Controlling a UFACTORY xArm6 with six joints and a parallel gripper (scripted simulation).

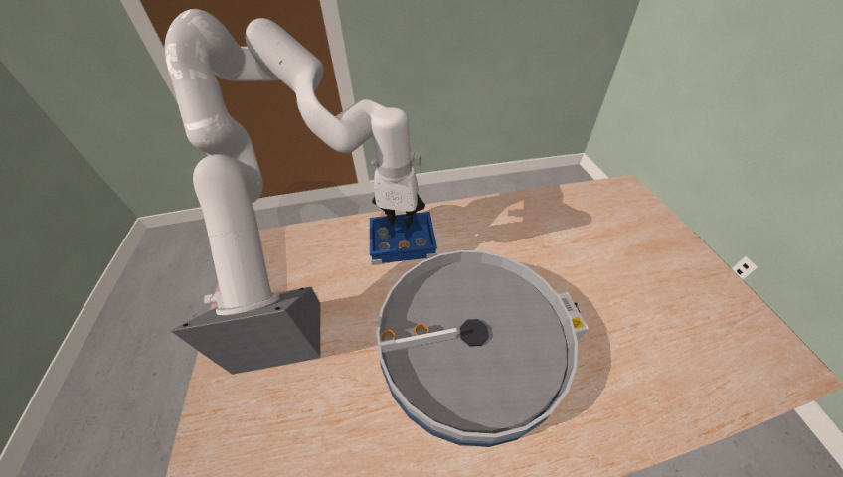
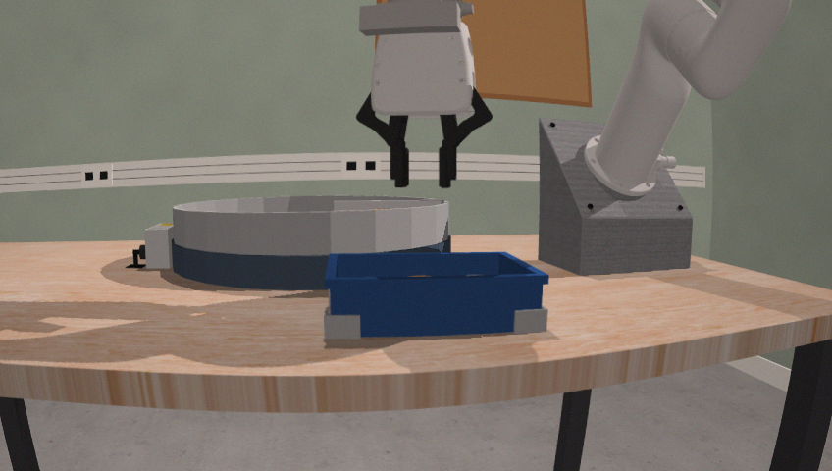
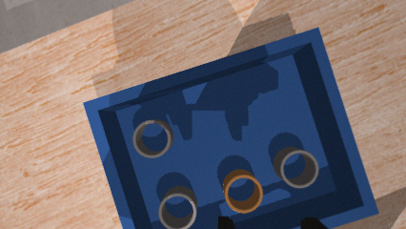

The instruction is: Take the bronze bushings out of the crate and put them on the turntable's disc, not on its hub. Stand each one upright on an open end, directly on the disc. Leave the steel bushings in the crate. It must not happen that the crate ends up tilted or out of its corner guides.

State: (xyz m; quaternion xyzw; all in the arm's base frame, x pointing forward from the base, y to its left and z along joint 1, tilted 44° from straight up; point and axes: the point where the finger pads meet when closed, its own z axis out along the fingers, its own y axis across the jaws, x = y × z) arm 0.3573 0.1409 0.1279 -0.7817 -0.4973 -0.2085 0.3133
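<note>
The blue crate is 40 mm to the left of my hand and 110 mm below it. The rest, counted from my hand: turntable disc 100 mm ahead, 310 mm to the right, 90 mm below.
</note>
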